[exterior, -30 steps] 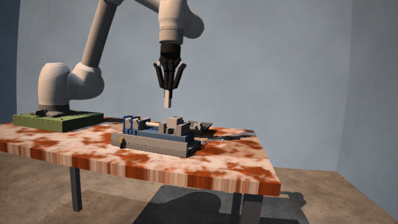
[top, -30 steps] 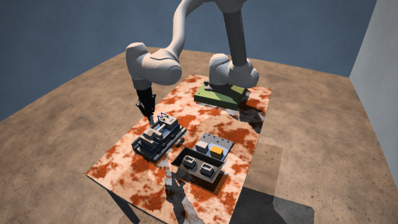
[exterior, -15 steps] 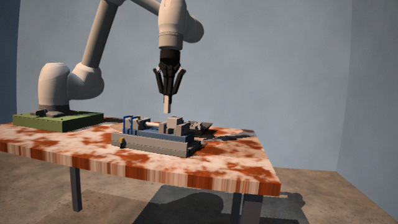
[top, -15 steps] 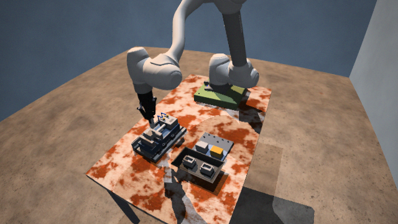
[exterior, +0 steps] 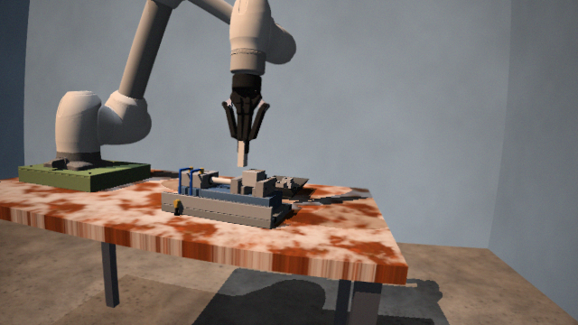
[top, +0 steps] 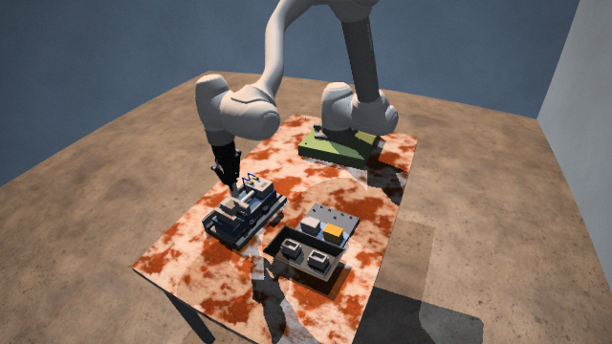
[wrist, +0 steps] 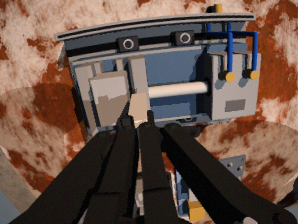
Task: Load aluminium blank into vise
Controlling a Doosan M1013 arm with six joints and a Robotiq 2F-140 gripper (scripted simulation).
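Now: the piston rod 80 mm below my hand, 50 mm behind it and 10 mm to the left of it. The rest, counted from my hand: infeed plate 310 mm to the left, 150 mm below, 110 mm behind; then vise 120 mm below, 30 mm behind, 10 mm to the left; then aluminium blank 270 mm to the left, 130 mm below, 70 mm behind.
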